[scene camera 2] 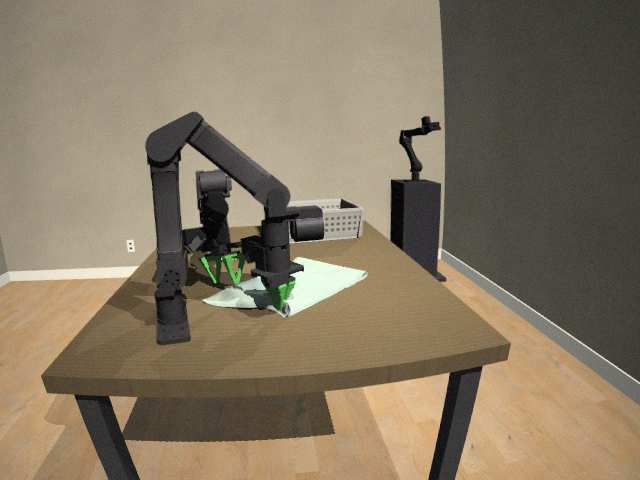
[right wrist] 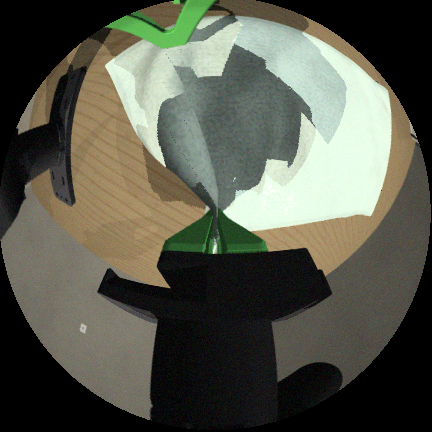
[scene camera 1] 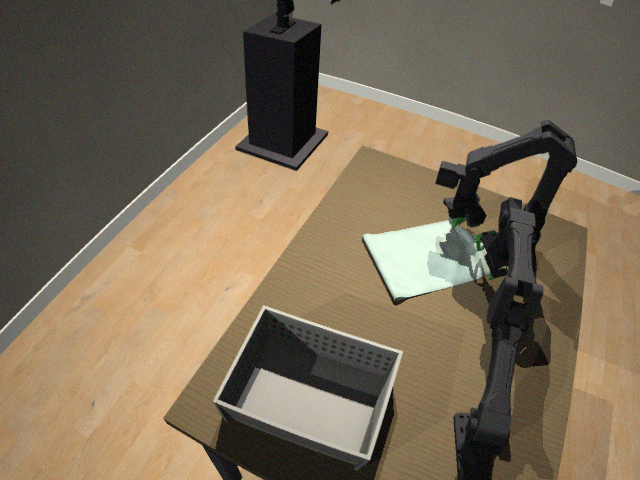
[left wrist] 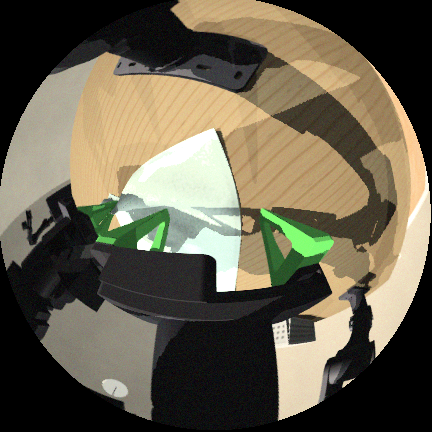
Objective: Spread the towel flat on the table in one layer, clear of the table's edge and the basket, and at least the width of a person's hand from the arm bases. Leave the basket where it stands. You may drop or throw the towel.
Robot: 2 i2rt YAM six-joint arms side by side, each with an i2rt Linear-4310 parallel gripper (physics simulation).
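Observation:
The pale mint towel (scene camera 1: 403,258) (scene camera 2: 320,284) (left wrist: 200,160) (right wrist: 340,175) lies mostly spread on the table. A raised, creased part runs to the corner in my right gripper. My right gripper (scene camera 1: 454,223) (scene camera 2: 280,308) (right wrist: 214,212) is shut on that corner, low at the table. My left gripper (scene camera 1: 487,256) (scene camera 2: 223,281) (left wrist: 214,213) is open and empty, a little above the towel's corner nearest the arm bases. In the left wrist view, towel shows between and beyond its fingers. The arms hide part of the towel in scene camera 1.
The grey basket (scene camera 1: 333,342) (scene camera 2: 343,224) stands on the table (scene camera 1: 330,217) (scene camera 2: 387,330), apart from the towel. My right arm's base (scene camera 2: 173,330) and my left arm's base (scene camera 1: 461,428) are on the table. A black pedestal (scene camera 1: 279,93) (scene camera 2: 413,217) with another arm stands on the floor.

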